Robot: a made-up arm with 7 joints.
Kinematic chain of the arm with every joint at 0, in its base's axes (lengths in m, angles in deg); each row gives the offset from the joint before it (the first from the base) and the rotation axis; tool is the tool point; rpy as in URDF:
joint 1: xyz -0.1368 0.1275 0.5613 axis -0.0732 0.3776 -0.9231
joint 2: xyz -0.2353 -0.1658 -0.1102 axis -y
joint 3: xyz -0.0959 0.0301 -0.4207 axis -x
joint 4: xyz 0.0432 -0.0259 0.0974 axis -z
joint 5: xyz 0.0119 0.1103 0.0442 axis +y
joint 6: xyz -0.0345 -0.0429 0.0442 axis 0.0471 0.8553 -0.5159
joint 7: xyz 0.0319 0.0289 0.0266 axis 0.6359 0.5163 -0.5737
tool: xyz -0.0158 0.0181 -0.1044 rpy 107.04 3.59 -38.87
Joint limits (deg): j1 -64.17..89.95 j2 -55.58..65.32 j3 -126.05..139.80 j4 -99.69..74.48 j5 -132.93..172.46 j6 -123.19..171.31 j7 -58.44..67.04
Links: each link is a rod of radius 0.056 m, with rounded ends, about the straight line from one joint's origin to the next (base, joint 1, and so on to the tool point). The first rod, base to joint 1, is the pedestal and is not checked.
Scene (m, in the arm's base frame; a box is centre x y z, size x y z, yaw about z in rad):
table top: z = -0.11
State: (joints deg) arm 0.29 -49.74 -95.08 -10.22 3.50 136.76 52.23
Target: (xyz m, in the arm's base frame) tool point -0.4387 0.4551 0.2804
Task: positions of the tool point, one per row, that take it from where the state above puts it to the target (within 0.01 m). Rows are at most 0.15 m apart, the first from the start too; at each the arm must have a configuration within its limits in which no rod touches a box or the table.
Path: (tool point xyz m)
1: -0.6645 -0.0219 0.3338
2: -0.6558 0.0848 0.3482
3: -0.6315 0.1866 0.3552
4: -0.5934 0.2786 0.3522
5: -0.5450 0.3563 0.3382
6: -0.4914 0.4159 0.3135
7: -0.4387 0.4551 0.2804

